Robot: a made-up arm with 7 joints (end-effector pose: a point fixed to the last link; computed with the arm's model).
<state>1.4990 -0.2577 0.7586 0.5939 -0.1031 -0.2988 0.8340</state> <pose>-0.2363 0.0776 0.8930 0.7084 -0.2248 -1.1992</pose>
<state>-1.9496 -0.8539 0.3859 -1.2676 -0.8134 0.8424 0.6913</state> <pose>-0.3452 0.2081 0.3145 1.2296 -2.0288 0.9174</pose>
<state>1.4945 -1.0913 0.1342 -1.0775 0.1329 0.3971 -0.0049</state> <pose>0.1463 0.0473 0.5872 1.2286 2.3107 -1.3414</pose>
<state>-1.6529 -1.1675 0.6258 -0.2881 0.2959 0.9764 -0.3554</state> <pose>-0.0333 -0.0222 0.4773 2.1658 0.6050 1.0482</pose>
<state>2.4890 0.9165 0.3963 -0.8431 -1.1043 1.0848 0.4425</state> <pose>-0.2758 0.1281 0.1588 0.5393 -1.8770 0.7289</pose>
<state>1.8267 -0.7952 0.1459 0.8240 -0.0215 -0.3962 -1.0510</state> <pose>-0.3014 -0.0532 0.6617 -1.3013 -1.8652 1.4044</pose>
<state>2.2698 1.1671 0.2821 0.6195 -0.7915 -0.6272 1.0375</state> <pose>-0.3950 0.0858 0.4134 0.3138 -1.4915 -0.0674</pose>
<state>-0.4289 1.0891 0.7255 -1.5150 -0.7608 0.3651 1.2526</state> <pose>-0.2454 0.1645 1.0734 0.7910 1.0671 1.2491</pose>
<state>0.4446 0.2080 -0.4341 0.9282 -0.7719 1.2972 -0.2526</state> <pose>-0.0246 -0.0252 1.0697 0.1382 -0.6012 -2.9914</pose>
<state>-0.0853 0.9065 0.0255 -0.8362 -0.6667 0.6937 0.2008</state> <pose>0.0601 0.1479 0.9162 0.4146 1.5075 -0.6451</pose>
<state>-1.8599 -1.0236 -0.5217 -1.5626 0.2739 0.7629 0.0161</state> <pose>-0.3739 0.0217 0.5747 0.5350 0.2795 1.1395</pose>
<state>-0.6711 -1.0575 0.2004 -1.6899 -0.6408 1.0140 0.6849</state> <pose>0.0343 0.0825 0.2139 -0.2778 2.1630 -2.2435</pose>
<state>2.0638 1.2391 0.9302 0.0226 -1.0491 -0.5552 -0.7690</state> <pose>-0.1923 0.1407 0.4483 0.8762 -1.2334 -1.5164</pose>
